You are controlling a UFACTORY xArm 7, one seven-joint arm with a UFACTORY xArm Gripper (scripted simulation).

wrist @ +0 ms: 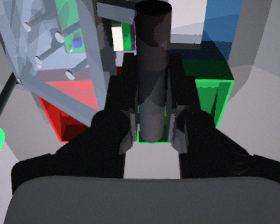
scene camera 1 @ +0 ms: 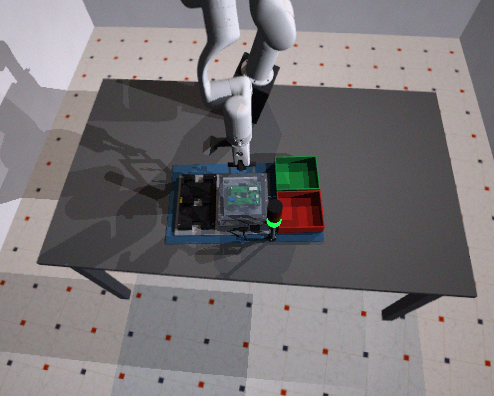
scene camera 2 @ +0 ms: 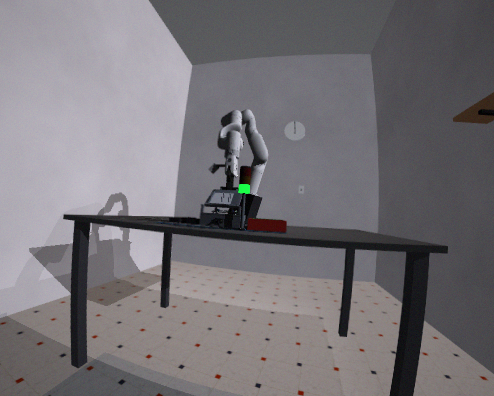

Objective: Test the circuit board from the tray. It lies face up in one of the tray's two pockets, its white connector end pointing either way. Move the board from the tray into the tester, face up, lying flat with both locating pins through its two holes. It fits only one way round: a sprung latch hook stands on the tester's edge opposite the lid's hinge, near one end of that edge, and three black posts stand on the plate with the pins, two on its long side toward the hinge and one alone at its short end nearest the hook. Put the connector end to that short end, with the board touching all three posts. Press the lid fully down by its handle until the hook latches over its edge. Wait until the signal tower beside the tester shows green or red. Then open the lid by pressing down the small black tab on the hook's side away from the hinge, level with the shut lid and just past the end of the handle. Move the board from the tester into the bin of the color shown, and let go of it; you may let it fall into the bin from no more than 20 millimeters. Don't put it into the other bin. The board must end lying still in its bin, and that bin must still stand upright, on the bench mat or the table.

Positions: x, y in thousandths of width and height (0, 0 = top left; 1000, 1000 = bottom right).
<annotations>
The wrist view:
my gripper: 545, 324
red bin: 238, 574
green bin: 770, 359
tester lid: 241, 270
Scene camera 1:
red bin: 612, 534
green bin: 596, 438
tester lid: 491, 494
</annotations>
